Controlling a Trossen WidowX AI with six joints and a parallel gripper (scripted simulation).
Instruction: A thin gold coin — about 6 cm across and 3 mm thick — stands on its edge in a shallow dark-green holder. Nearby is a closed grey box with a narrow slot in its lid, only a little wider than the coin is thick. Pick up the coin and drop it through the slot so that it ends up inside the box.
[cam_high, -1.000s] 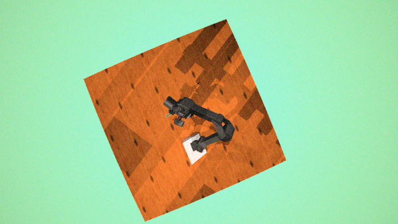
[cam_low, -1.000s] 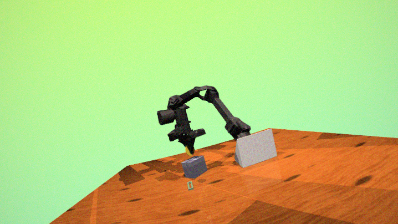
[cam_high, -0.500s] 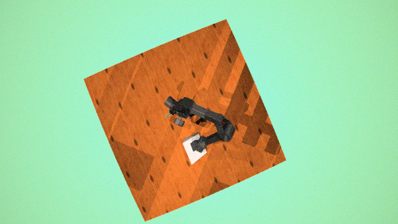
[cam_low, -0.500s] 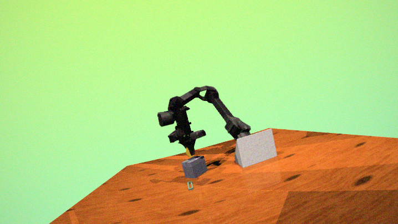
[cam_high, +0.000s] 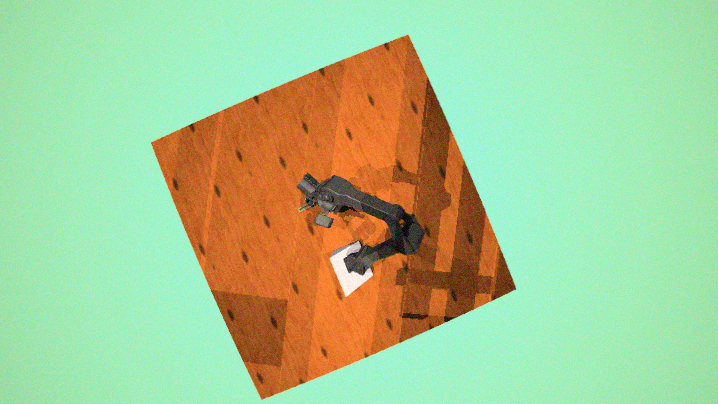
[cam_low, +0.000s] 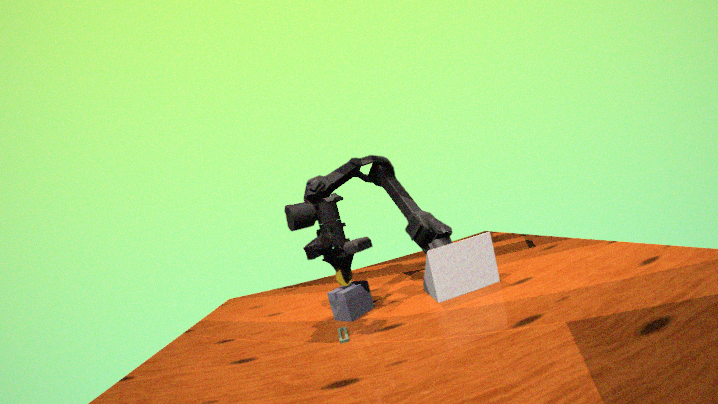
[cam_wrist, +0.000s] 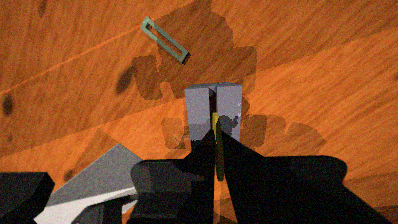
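Now: gripper tip 2 cm below the gold coin.
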